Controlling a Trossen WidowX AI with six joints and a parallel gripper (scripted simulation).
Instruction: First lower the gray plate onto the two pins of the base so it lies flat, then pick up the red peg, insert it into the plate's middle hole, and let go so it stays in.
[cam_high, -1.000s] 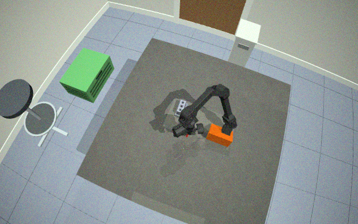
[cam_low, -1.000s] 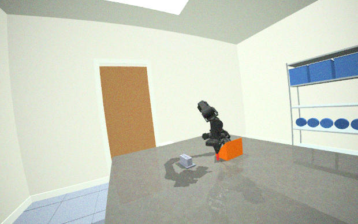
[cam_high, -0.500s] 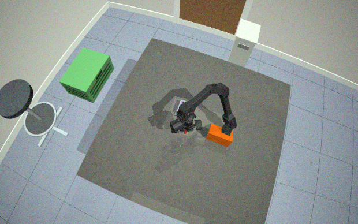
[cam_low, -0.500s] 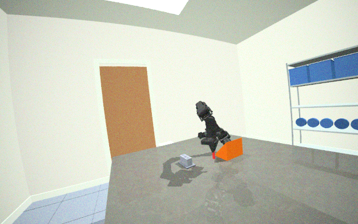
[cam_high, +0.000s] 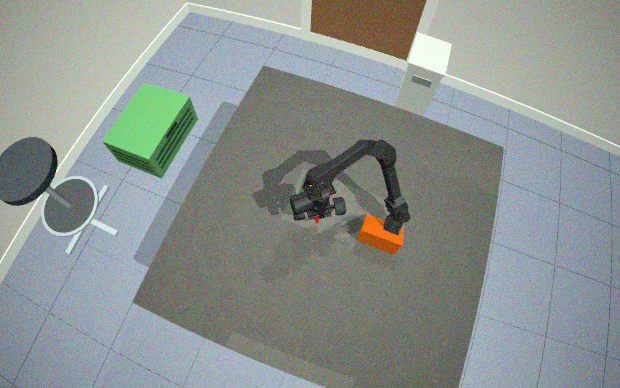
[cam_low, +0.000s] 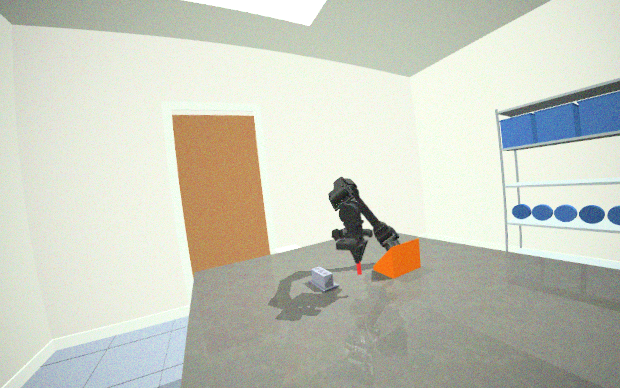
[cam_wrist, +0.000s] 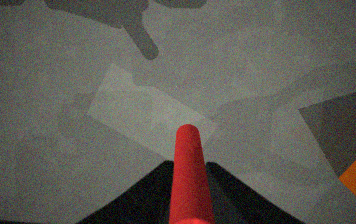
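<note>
The gray plate lies 150 mm to the right of my gripper tip, 80 mm ahead of it and 70 mm below it. Round my gripper tip: red peg right at my gripper tip.
</note>
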